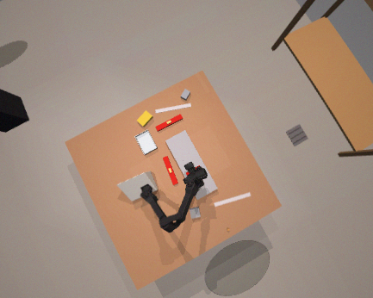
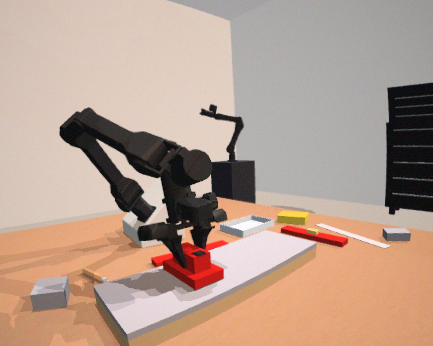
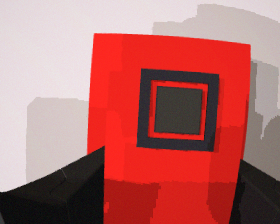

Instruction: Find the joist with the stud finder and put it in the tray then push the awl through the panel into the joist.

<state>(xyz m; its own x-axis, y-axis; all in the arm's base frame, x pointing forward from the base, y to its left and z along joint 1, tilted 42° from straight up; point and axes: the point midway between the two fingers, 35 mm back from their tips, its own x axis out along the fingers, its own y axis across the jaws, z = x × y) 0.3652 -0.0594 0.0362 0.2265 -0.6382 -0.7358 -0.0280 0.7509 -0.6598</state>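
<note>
The white tray lies 390 mm to the left of my gripper tip, 240 mm behind it and 50 mm below it. Also, from my gripper tip: awl (170 mm behind, 150 mm to the right, 60 mm below); then square light (30 mm above, 20 mm ahead); then red stud finder (20 mm above, 10 mm ahead).
</note>
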